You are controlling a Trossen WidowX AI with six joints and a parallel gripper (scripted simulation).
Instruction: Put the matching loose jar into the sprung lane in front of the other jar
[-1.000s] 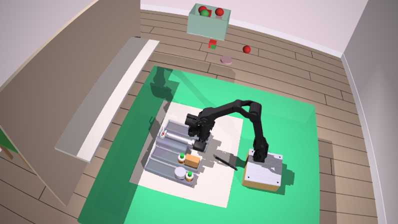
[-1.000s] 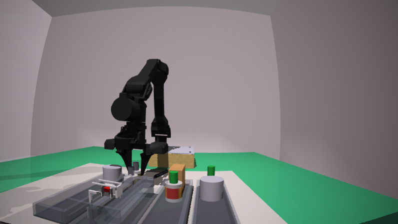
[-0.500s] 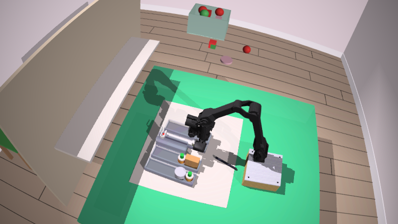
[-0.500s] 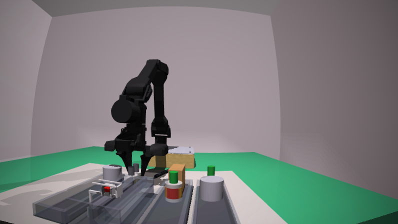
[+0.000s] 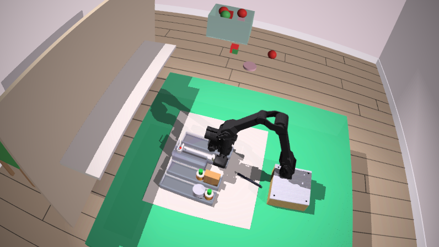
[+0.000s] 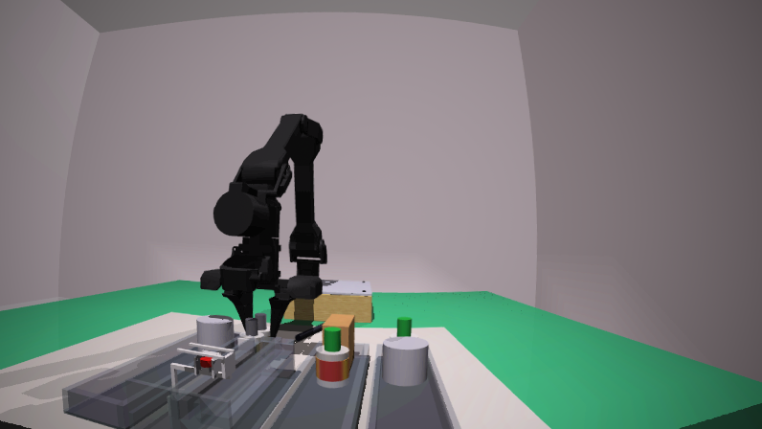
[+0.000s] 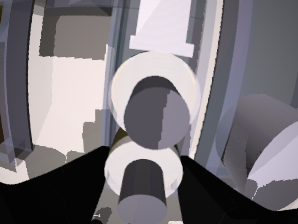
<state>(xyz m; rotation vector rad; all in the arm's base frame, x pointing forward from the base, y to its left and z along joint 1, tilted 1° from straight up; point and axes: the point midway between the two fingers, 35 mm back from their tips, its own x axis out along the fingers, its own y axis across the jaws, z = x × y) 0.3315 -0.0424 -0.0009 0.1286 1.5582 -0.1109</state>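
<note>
Right now my gripper tip is 12 cm to the right of the brown box, 4 cm short of it and 1 cm below it. Also, from my gripper tip: red mark: 22 cm ahead, 4 cm above; black stick: 15 cm behind, 7 cm to the left, 2 cm below.
</note>
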